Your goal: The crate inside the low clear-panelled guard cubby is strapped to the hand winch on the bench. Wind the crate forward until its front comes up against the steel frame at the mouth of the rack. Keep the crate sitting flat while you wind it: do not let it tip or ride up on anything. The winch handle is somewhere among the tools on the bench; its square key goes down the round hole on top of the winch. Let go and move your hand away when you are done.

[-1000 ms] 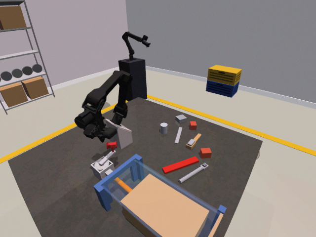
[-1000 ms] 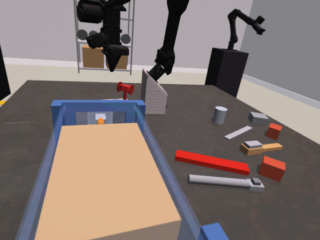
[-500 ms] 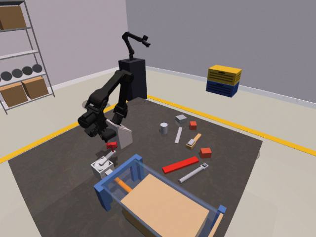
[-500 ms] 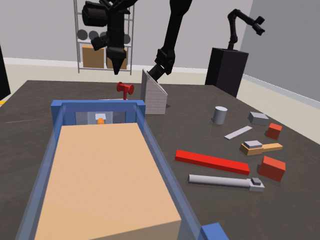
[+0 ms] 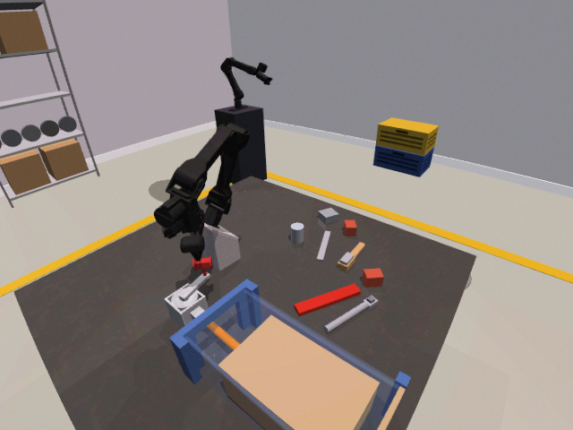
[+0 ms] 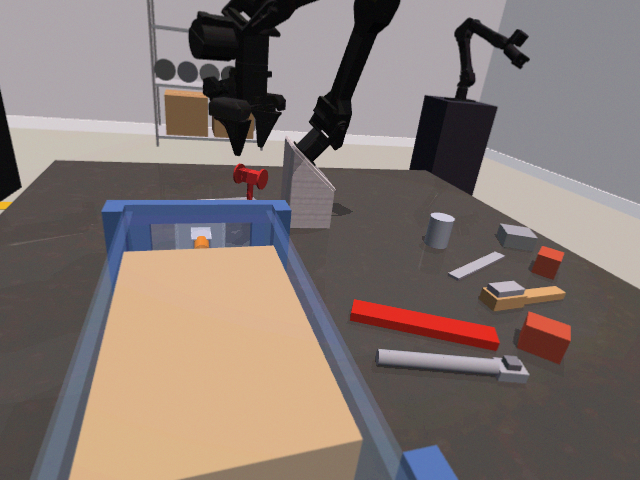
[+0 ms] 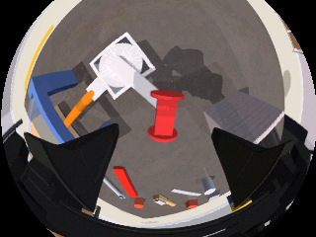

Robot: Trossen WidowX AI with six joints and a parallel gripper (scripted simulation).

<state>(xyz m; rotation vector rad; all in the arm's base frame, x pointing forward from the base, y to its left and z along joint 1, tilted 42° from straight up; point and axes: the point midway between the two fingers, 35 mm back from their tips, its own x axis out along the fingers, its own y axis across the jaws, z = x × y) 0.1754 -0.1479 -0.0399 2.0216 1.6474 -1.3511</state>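
Right now my gripper tip is 6 cm above the red knob. The rest, counted from my gripper tip: winch handle (9 cm below, 3 cm to the right, 1 cm ahead); then white winch (17 cm below, 10 cm to the right, 2 cm ahead); then clear-panelled cubby (44 cm ahead, 8 cm below, 5 cm to the right).
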